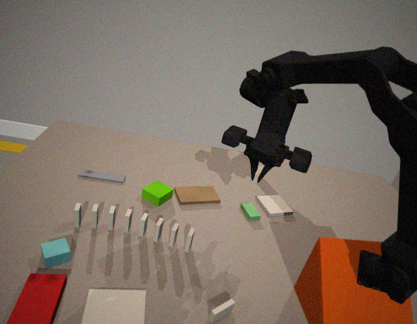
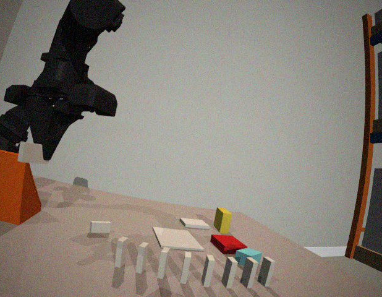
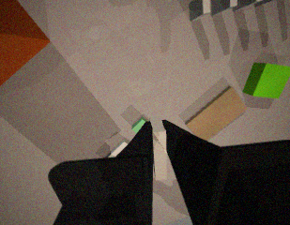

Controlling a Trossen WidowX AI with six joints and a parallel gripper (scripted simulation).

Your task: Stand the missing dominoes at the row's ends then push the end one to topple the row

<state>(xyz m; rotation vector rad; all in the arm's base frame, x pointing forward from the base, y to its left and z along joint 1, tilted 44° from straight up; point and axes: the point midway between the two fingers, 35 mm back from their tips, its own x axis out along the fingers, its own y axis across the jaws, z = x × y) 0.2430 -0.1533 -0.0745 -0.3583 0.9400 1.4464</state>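
My gripper tip is now 12 cm short of the brown plate, 13 cm to the left of it and 16 cm above it. From my gripper tip the other things lie so: green block (22 cm ahead, 9 cm to the right, 15 cm below); white sheet (22 cm ahead, 29 cm to the left, 16 cm below); light green piece (4 cm behind, 9 cm to the right, 15 cm below).
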